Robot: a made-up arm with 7 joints.
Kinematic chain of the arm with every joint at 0, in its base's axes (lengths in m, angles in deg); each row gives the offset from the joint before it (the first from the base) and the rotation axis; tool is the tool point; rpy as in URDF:
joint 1: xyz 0 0 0.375 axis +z
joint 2: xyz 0 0 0 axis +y
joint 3: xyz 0 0 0.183 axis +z
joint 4: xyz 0.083 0 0 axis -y
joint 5: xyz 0.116 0 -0.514 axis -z
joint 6: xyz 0 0 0 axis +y
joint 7: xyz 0.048 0 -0.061 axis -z
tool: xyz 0 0 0 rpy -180 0 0
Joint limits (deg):
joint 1: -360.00..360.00
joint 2: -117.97..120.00
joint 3: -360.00..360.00
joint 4: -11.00..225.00
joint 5: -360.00..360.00
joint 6: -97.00..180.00
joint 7: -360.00..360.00
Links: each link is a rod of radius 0.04 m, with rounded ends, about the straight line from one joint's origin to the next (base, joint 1, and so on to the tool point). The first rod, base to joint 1, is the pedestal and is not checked.
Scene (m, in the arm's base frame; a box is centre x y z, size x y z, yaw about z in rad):
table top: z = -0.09
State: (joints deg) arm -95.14 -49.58 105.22 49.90 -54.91 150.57 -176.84
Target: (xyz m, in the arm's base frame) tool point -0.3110 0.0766 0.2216
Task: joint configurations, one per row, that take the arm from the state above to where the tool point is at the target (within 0.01 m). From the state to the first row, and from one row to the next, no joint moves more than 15 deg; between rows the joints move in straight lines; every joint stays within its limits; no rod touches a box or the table.
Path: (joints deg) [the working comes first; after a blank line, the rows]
Joints at the target: -201.19 -53.89 83.65 -11.00 -49.69 118.53 -176.84
Straight joint move there: clear.

1: -108.40 -50.12 102.52 42.29 -54.26 146.56 -176.84
2: -121.65 -50.66 99.83 34.67 -53.61 142.56 -176.84
3: -134.91 -51.20 97.13 27.06 -52.95 138.55 -176.84
4: -148.16 -51.74 94.43 19.45 -52.30 134.55 -176.84
5: -161.42 -52.27 91.74 11.84 -51.65 130.54 -176.84
6: -174.67 -52.81 89.04 4.22 -51.00 126.54 -176.84
7: -187.93 -53.35 86.35 -3.39 -50.34 122.53 -176.84
8: -201.19 -53.89 83.65 -11.00 -49.69 118.53 -176.84

